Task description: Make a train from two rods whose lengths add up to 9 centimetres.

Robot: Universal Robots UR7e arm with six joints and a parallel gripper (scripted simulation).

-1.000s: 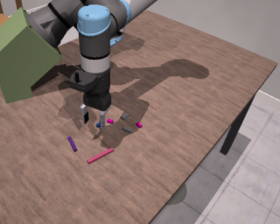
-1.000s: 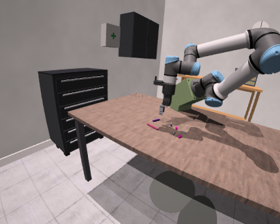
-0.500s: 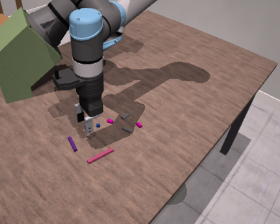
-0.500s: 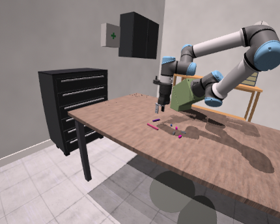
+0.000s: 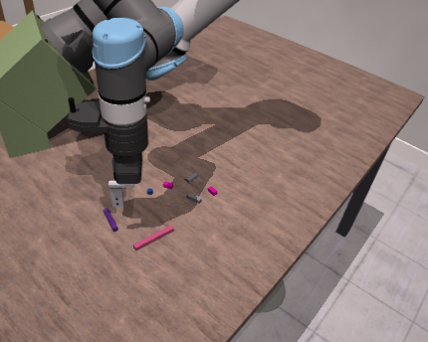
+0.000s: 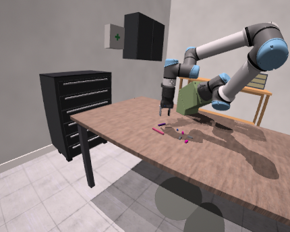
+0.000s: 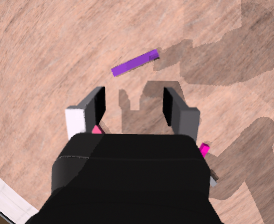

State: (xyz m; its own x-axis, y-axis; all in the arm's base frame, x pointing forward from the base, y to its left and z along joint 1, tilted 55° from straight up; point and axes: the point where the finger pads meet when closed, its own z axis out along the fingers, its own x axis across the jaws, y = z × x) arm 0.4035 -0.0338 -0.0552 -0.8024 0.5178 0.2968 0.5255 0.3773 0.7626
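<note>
Right now my hand is 1 cm past the purple rod, 2 cm to the left of it and 9 cm above it. Also, from my hand: blue rod 4 cm behind, 9 cm to the left, 9 cm below; then pink rod 8 cm ahead, 3 cm to the left, 9 cm below.
</note>
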